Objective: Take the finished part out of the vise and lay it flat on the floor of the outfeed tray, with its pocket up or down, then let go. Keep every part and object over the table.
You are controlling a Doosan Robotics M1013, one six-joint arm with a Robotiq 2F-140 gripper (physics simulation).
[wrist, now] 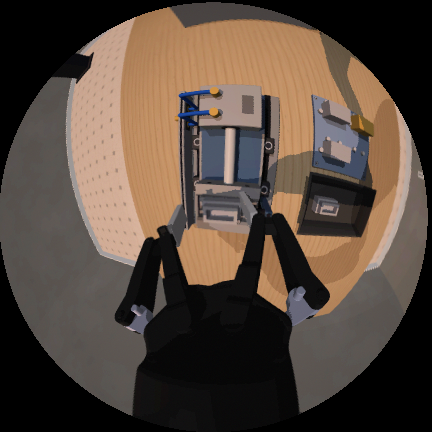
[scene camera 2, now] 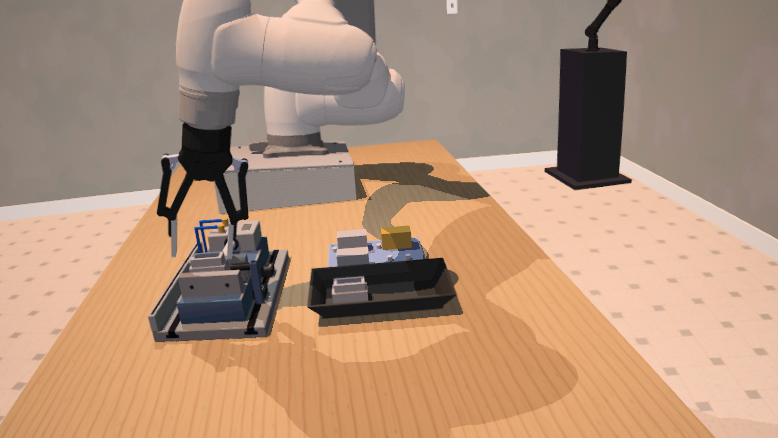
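Seen in the pictures: gripper, fingertip midpoint: (wrist: 211, 205) (scene camera 2: 201, 254); arm's base at its link origin: (scene camera 2: 294, 150).
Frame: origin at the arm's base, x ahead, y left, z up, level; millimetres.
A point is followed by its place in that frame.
The finished part (scene camera 2: 207, 261) @[y -181, x 759, z 20 mm] (wrist: 221, 215) @[y -182, x 752, z 11 mm], a light grey block with a rectangular pocket facing up, sits between the jaws of the vise (scene camera 2: 210, 285) @[y -180, x 785, z -11 mm] (wrist: 231, 107) @[y -146, x 590, z 6 mm]. My gripper (scene camera 2: 201, 254) @[y -193, x 730, z 22 mm] (wrist: 211, 205) @[y -193, x 730, z 22 mm] points down above the jaw end of the vise, partly open, with no part between its fingers. In the wrist view one finger is left of the vise and the other overlaps the right end of the jaws; the exact height over the part is hard to tell. The black outfeed tray (scene camera 2: 408, 305) @[y 134, x 843, z -68 mm] (wrist: 367, 212) @[y 211, x 792, z -52 mm] stands to the right and holds another grey pocketed part (scene camera 2: 350, 292) @[y 47, x 790, z -57 mm] (wrist: 326, 206) @[y 48, x 774, z -57 mm], pocket up.
Behind the tray lies a blue plate (scene camera 2: 416, 250) @[y 206, x 610, z -82 mm] (wrist: 332, 131) @[y 78, x 605, z -82 mm] with grey blocks (scene camera 2: 352, 239) @[y 82, x 578, z -53 mm] (wrist: 336, 112) @[y 70, x 567, z -46 mm] and a yellow block (scene camera 2: 396, 237) @[y 171, x 590, z -57 mm] (wrist: 362, 125) @[y 155, x 577, z -46 mm]. Blue hoses (scene camera 2: 199, 233) @[y -216, x 590, z 6 mm] (wrist: 195, 94) @[y -191, x 561, z 18 mm] rise at the vise's rear left. The robot's base box (scene camera 2: 288, 187) @[y -31, x 227, z -38 mm] stands at the back.
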